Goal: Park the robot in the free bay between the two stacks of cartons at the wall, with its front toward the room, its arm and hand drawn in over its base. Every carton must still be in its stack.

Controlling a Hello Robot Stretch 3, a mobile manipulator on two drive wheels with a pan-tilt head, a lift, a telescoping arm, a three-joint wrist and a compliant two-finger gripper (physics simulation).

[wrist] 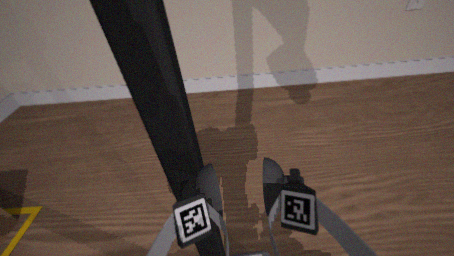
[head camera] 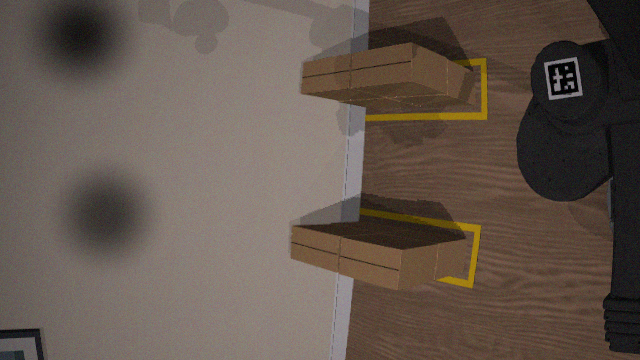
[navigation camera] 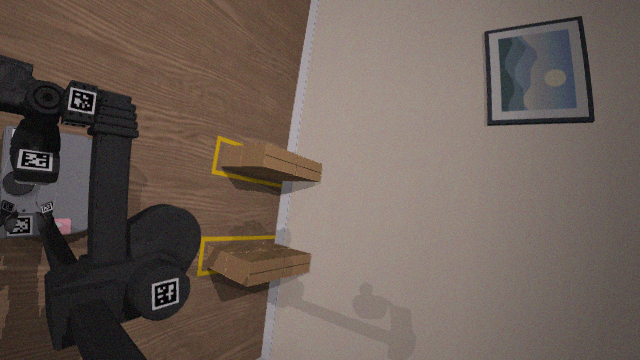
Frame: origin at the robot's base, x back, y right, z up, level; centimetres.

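Seen in the pictures: gripper, fingertip midpoint: [wrist: 239, 179] [navigation camera: 25, 229].
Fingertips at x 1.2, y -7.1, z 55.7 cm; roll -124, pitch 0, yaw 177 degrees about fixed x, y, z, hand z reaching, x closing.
Pixels of each thing's middle, then the offset from my fingertips to it. "pt": a spot on its surface instead. Level surfaces: height alone.
- bay floor at its surface level: dz -55.6 cm
- yellow floor outline at a spot on its surface: [head camera: 484, 90] [navigation camera: 201, 255] pt dx +72.1, dy -31.1, dz -55.5 cm
- second yellow outline at a spot on its surface: [head camera: 476, 255] [navigation camera: 214, 155] pt dx +77.7, dy +24.5, dz -55.5 cm
One stack of cartons [head camera: 380, 75] [navigation camera: 270, 262] and another stack of cartons [head camera: 377, 250] [navigation camera: 270, 160] stand against the wall, apart from each other. Both look neat. The bay floor [head camera: 415, 170] [navigation camera: 245, 207] lies between them. The robot stands out from the wall, in front of the stacks and outside the bay. Its arm [head camera: 627, 210] [navigation camera: 110, 200] is drawn in, and the wrist is folded over the grey base [navigation camera: 75, 150]. My gripper [navigation camera: 26, 219] [wrist: 239, 179] is open and empty, over the base. The stacks do not show in the wrist view.
A yellow floor outline [head camera: 484, 90] [navigation camera: 201, 255] [wrist: 30, 220] and a second yellow outline [head camera: 476, 255] [navigation camera: 216, 157] surround the stacks. The wall [head camera: 200, 150] [navigation camera: 425, 200] [wrist: 210, 40] has a white baseboard. A framed picture [navigation camera: 590, 95] hangs on it. The black mast [wrist: 150, 100] crosses the wrist view.
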